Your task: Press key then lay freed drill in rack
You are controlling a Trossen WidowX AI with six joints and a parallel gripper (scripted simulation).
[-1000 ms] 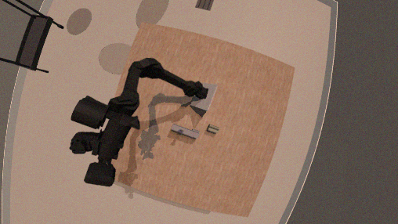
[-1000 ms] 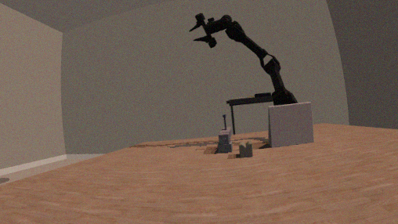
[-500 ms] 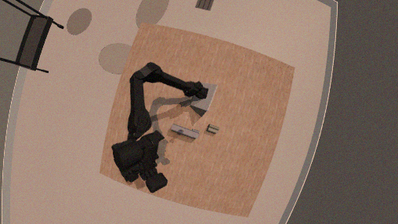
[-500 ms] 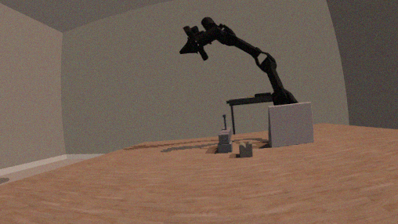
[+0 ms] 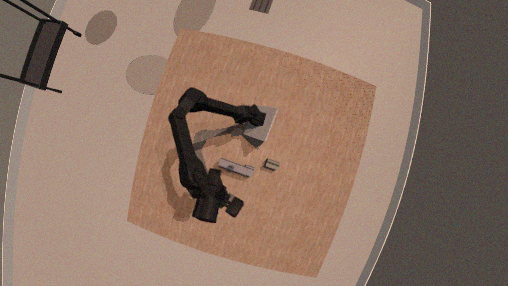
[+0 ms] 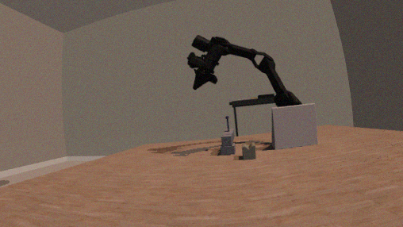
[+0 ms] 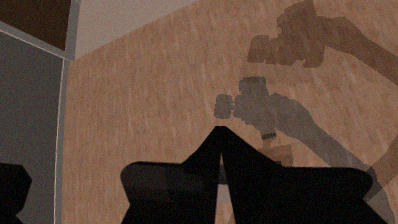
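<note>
Now: the drill 110 mm behind my gripper tip, 40 mm to the left of it and 200 mm below it. Also, from my gripper tip: grey rack (170 mm behind, 190 mm to the left, 240 mm below).
</note>
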